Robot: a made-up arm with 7 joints. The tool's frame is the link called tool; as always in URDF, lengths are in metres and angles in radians. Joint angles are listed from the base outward. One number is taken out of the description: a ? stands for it. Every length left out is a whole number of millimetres.
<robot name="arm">
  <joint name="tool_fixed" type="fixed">
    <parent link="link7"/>
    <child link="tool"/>
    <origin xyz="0 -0.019 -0.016" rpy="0 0 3.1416"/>
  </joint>
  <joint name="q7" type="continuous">
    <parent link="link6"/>
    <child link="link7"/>
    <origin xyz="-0.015 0 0.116"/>
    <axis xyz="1 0 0"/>
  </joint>
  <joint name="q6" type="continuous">
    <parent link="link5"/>
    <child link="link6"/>
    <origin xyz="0.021 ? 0"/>
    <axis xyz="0 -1 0"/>
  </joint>
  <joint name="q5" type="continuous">
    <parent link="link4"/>
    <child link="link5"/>
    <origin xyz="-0.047 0 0.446"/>
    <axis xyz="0 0 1"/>
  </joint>
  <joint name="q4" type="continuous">
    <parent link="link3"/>
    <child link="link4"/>
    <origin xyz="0.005 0.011 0"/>
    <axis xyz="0 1 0"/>
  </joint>
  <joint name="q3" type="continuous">
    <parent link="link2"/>
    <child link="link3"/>
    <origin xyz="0.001 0 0.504"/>
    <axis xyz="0 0 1"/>
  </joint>
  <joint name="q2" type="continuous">
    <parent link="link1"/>
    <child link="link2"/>
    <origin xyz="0.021 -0.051 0"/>
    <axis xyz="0 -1 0"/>
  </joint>
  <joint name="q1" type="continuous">
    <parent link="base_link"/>
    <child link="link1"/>
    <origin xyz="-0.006 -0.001 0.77"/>
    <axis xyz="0 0 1"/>
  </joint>
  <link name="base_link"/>
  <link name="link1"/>
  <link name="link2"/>
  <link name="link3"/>
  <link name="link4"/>
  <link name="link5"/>
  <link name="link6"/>
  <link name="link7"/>
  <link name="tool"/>
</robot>
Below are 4 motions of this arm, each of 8 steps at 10 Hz.
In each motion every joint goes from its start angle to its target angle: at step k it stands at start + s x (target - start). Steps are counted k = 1, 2, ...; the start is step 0. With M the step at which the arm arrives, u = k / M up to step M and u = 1 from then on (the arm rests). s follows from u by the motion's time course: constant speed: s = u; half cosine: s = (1 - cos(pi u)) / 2; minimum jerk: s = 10 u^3 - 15 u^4 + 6 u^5.
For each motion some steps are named. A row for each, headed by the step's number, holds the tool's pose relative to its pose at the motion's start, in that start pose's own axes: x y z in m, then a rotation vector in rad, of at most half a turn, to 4 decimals.
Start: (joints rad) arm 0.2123 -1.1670 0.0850 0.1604 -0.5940 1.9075 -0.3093
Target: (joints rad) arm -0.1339 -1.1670 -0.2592 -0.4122 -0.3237 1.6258 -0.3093
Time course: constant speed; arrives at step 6
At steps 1, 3, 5, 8:
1: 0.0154 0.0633 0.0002 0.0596 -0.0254 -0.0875
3: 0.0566 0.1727 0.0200 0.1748 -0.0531 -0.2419
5: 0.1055 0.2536 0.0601 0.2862 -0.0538 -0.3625
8: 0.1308 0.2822 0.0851 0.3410 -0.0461 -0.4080

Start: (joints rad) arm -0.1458 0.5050 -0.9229 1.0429 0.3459 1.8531 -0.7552
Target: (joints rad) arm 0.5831 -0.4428 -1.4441 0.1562 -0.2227 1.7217 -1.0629
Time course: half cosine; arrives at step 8
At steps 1, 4, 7, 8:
1: -0.0120 -0.0229 0.0022 0.0436 0.0110 0.0234
4: -0.0367 -0.3702 0.1068 0.5285 0.3249 0.3045
7: 0.2464 -0.6740 0.3385 0.8190 0.9521 0.3868
8: 0.2836 -0.6873 0.3598 0.8291 1.0127 0.3762

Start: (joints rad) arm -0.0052 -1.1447 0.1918 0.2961 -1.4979 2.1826 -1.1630
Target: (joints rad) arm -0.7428 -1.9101 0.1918 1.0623 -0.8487 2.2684 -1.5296
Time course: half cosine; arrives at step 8
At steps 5, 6, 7, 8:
5: 0.4686 -0.5502 0.3120 -0.7206 -0.0316 0.7813
6: 0.6211 -0.5802 0.4189 -0.9112 -0.0988 0.9614
7: 0.7173 -0.5752 0.4954 -1.0423 -0.1511 1.0786
8: 0.7490 -0.5688 0.5228 -1.0891 -0.1704 1.1189

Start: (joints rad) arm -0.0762 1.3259 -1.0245 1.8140 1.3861 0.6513 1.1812
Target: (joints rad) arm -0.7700 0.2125 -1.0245 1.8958 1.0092 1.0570 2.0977
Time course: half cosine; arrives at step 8
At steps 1, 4, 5, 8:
1: -0.0079 0.0053 -0.0084 -0.0032 0.0606 0.0119
4: -0.0909 0.0520 -0.0581 -0.0322 0.7236 0.3842
5: -0.1114 0.0560 -0.0563 -0.0311 0.9366 0.6371
8: -0.1156 0.0404 -0.0388 0.0005 1.1840 1.1193

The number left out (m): -0.084
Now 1 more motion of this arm.
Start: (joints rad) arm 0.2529 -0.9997 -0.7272 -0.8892 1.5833 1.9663 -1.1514
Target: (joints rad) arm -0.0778 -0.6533 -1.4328 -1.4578 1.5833 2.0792 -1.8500
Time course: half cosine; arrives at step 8
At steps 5, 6, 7, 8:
5: 0.0145 -0.0951 0.1751 0.8234 0.5040 0.4538
6: 0.0417 -0.1184 0.1893 0.9896 0.6221 0.5654
7: 0.0634 -0.1307 0.1937 1.0928 0.7007 0.6423
8: 0.0716 -0.1343 0.1944 1.1274 0.7281 0.6698

